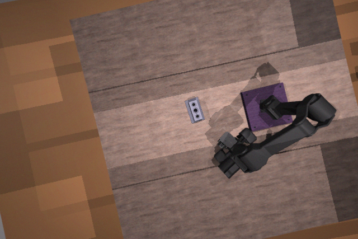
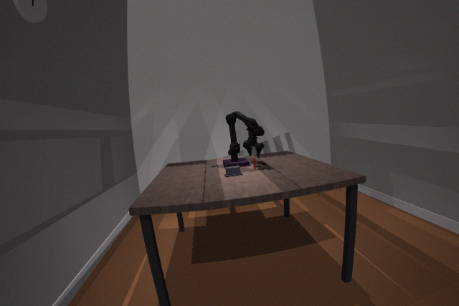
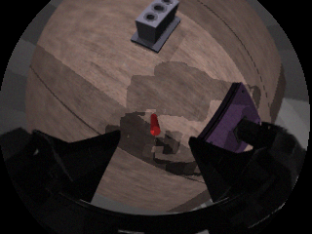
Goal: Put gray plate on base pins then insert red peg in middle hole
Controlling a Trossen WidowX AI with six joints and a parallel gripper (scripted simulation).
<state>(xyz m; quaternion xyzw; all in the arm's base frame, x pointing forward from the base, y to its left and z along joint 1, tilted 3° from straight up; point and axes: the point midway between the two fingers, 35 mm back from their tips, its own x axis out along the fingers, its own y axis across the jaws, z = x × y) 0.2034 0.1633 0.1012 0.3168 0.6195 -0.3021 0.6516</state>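
Right now my gripper tip is 6 cm above the red peg. Also, from my gripper tip: base (16 cm to the right, 15 cm ahead, 9 cm below); gray plate (16 cm to the right, 15 cm ahead, 5 cm below).
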